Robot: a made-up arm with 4 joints.
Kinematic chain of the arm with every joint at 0, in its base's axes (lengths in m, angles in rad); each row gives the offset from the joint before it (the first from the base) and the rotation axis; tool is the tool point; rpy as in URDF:
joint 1: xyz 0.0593 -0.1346 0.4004 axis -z
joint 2: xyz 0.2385 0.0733 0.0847 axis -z
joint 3: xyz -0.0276 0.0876 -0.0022 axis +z
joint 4: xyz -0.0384 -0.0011 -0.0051 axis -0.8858 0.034 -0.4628
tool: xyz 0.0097 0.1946 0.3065 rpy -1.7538 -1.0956 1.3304
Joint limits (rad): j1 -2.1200..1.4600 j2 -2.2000..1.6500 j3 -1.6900..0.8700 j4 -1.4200..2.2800
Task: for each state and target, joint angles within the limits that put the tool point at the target. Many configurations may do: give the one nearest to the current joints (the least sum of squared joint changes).
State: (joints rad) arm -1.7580 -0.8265 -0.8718 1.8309
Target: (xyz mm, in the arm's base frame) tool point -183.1 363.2 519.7
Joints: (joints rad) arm -1.3254 -0.6262 -1.1372 1.0304
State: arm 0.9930 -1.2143 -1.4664 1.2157
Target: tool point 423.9 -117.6 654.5
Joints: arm 1.2263 -1.5949 -1.3091 0.5651
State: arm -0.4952 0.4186 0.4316 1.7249
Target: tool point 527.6 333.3 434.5
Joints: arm -0.2607 0.8108 0.2734 1.3277
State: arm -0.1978 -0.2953 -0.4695 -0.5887
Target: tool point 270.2 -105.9 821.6
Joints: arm -0.1229 -0.6973 0.1867 -0.9785
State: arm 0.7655 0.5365 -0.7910 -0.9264
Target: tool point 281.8 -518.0 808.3
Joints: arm 1.2708 0.8461 -1.3507 -0.1566
